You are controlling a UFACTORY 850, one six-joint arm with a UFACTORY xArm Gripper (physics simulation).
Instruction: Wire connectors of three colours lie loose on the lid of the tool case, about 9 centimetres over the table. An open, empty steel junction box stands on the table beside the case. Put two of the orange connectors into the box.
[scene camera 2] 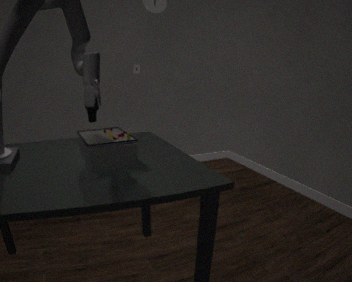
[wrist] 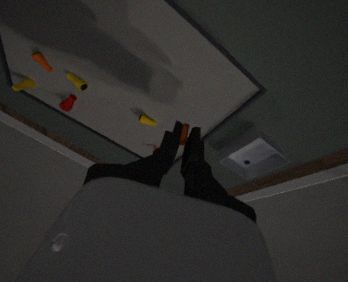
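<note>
My gripper [scene camera 2: 92, 120] [wrist: 183, 134] is shut on an orange connector [wrist: 184, 134] and holds it above the tool case [scene camera 2: 106, 143], clear of the lid. Another orange connector [wrist: 155, 148] shows in part on the lid beside the left finger in the wrist view, and one more orange connector [wrist: 42, 61] lies at the lid's far left. The open junction box [wrist: 254, 156] stands on the table to the right of the case in the wrist view; its inside shows a dark round spot. The box does not show in the scene view.
Yellow connectors [wrist: 77, 81] [wrist: 147, 120] [wrist: 24, 84] and a red connector [wrist: 68, 102] lie on the lid. The lid has a dark raised-looking edge [wrist: 227, 53]. The table [scene camera 2: 165, 175] extends around the case. A grey wall stands behind.
</note>
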